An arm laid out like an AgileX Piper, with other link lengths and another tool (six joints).
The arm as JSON. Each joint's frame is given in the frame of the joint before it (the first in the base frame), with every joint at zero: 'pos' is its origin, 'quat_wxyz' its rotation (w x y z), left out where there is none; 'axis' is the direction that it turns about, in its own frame. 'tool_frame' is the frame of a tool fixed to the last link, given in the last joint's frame.
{
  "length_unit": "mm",
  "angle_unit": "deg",
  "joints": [
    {
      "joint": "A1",
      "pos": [
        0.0,
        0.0,
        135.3
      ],
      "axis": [
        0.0,
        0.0,
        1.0
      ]
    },
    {
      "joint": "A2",
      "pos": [
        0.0,
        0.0,
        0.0
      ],
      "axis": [
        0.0,
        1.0,
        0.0
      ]
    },
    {
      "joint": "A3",
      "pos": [
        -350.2,
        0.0,
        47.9
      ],
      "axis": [
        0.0,
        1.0,
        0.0
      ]
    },
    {
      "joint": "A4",
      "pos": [
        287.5,
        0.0,
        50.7
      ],
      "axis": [
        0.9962,
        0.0,
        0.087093
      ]
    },
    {
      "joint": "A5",
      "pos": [
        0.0,
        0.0,
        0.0
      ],
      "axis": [
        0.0,
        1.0,
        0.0
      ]
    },
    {
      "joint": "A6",
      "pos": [
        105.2,
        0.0,
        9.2
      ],
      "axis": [
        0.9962,
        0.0,
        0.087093
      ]
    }
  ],
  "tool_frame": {
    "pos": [
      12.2,
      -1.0,
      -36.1
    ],
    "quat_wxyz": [
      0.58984,
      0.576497,
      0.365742,
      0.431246
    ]
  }
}
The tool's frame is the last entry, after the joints.
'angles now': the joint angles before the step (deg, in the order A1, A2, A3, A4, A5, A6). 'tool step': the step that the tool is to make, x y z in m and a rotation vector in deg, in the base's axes. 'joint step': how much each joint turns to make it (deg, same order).
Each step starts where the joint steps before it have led.
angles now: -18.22, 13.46, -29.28, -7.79, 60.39, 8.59
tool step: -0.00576, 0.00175, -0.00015, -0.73, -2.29, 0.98
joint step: 0.98, -2.35, 0.00, -0.01, -0.06, 0.01
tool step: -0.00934, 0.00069, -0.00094, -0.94, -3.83, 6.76
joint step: 6.76, -3.95, 0.00, 0.01, 0.00, 0.00
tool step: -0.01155, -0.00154, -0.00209, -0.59, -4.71, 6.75
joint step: 6.76, -4.75, 0.00, 0.00, 0.01, 0.00
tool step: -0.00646, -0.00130, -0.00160, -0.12, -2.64, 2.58
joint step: 2.58, -2.64, 0.00, 0.00, -0.01, -0.01
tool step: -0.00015, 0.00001, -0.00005, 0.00, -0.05, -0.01
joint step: -0.01, -0.06, 0.00, 0.00, 0.00, 0.00
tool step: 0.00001, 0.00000, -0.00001, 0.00, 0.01, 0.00
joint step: 0.00, 0.00, 0.00, 0.00, 0.00, 0.00
